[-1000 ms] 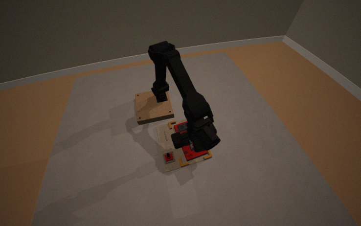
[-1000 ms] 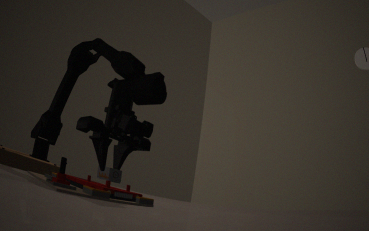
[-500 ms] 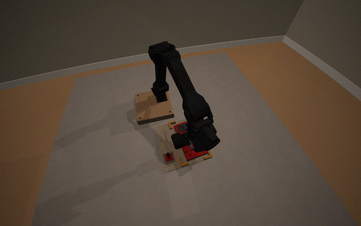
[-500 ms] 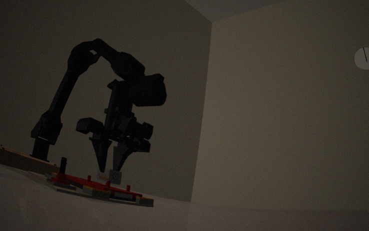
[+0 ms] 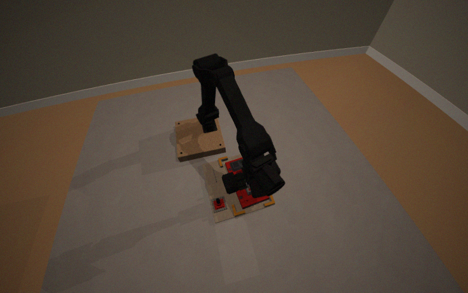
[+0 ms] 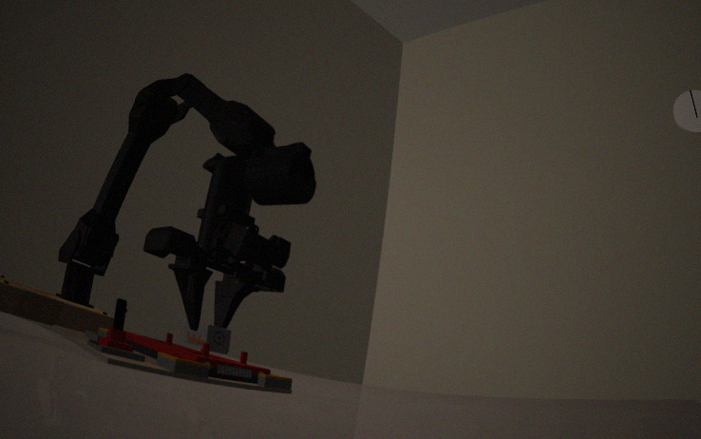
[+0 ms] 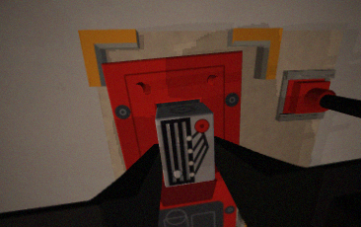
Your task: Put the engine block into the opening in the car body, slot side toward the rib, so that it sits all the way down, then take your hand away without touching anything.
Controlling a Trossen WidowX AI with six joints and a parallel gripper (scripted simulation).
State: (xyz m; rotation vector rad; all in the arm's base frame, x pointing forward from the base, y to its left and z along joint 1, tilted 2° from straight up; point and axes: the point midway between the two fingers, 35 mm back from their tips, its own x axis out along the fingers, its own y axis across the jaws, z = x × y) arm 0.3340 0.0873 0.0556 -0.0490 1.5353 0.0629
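The black peg lies 2 cm ahead of my gripper tip, 12 cm to the right of it and 2 cm below it. The rest, counted from my gripper tip: engine block: 1 cm below.
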